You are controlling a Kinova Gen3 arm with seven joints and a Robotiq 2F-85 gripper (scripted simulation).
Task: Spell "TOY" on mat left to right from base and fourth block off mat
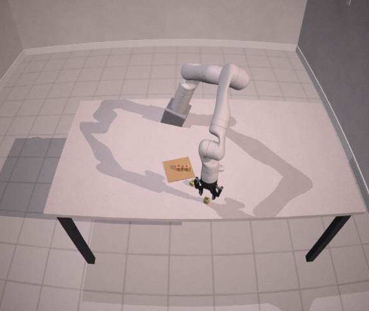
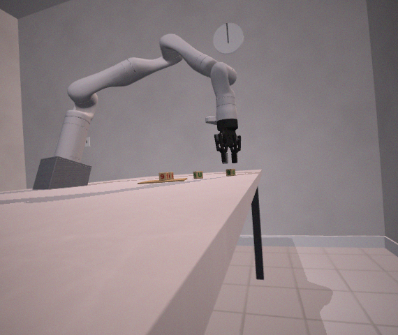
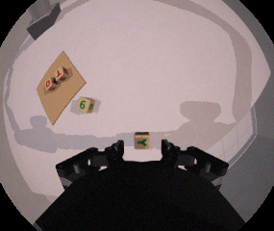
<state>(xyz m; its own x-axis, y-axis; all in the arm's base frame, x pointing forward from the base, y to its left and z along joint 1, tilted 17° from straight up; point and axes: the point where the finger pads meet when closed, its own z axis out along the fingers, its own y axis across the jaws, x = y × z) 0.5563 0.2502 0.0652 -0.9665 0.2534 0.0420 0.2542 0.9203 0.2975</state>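
Now: the mat 17 cm behind my hand, 17 cm to the right of it and 6 cm below it.
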